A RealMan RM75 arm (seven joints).
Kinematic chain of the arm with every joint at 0, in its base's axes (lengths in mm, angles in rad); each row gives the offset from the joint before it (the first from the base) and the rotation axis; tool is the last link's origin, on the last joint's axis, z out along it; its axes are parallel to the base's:
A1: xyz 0 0 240.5 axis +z
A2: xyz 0 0 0 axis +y
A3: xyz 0 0 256 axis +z
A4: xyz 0 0 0 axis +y
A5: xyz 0 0 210 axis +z
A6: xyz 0 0 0 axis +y
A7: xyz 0 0 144 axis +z
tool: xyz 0 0 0
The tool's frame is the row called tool.
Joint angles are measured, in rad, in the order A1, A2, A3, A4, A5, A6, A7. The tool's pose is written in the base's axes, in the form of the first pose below.
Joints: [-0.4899 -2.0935 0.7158 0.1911 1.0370 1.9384 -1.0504]
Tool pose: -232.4 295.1 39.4 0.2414 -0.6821 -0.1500 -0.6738
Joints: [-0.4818 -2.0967 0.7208 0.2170 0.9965 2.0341 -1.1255]
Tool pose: -227.1 284.7 51.2 0.2053 -0.6625 -0.1293 -0.7087
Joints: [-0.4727 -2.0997 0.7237 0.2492 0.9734 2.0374 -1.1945]
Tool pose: -227.1 284.4 57.1 0.1902 -0.6552 -0.1374 -0.7181
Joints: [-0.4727 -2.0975 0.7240 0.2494 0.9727 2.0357 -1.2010]
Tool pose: -227.5 284.8 57.8 0.1889 -0.6554 -0.1395 -0.7179
